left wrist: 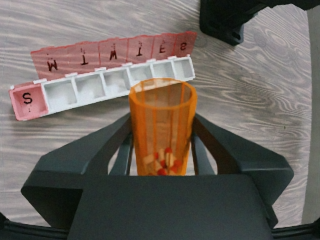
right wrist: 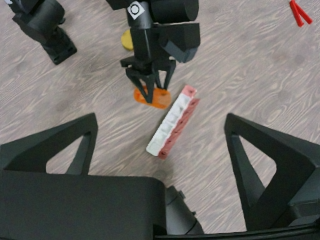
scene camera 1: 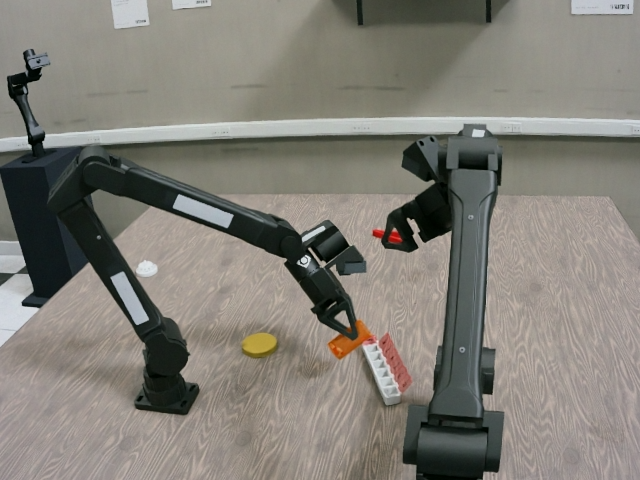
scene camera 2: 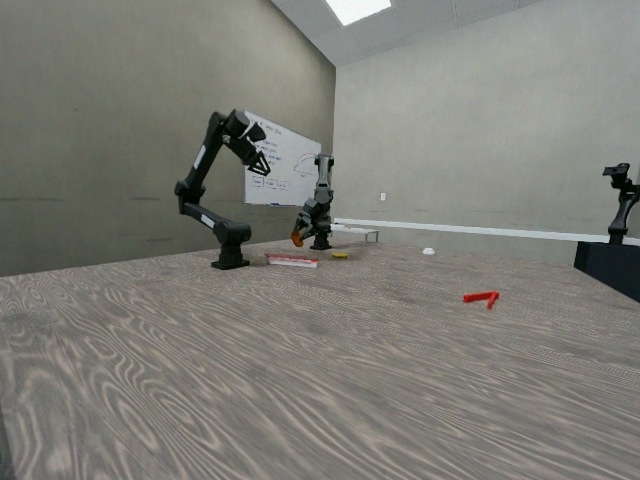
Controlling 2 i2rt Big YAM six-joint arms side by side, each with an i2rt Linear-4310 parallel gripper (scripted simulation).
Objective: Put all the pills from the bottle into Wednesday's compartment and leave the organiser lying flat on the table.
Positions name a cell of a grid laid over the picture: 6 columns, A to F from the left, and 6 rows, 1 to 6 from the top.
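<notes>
The left gripper (scene camera 1: D5) is in view with the right gripper (scene camera 1: D3), an orange pill bottle (scene camera 1: D5) and a yellow disc (scene camera 1: C5). The left gripper (left wrist: D3) is visible as well, and so is the orange pill bottle (left wrist: D4), while the yellow disc is out of frame in the left wrist view. The right gripper (right wrist: D3) is seen together with the left gripper (right wrist: C3).
</notes>
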